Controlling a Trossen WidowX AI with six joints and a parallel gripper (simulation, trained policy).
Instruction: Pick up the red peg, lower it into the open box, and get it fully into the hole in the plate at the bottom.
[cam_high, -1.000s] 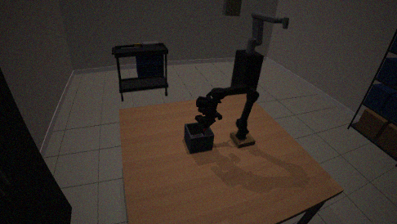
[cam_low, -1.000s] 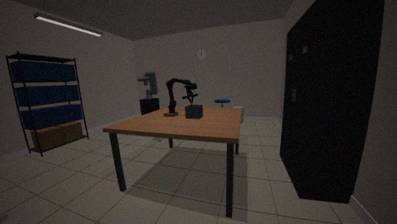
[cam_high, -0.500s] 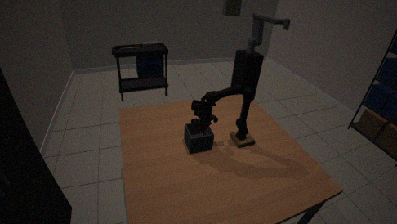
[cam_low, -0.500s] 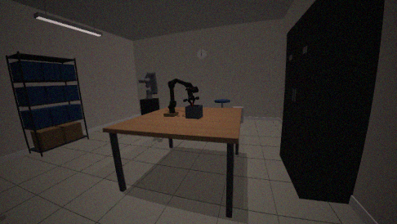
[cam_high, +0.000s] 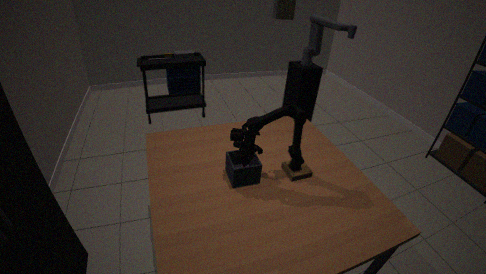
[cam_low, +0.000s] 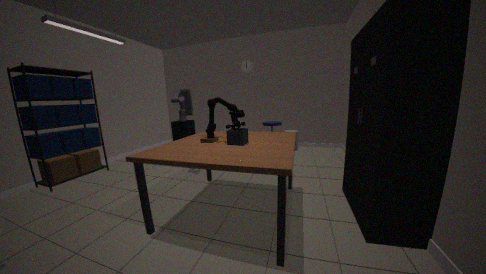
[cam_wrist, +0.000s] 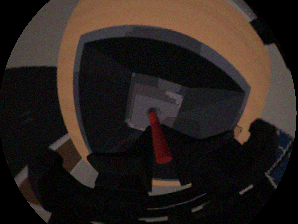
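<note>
My gripper tip is now 10 mm below the red peg. The rest, counted from my gripper tip: grey plate: 10 mm ahead, 10 mm to the right, 50 mm below.
</note>
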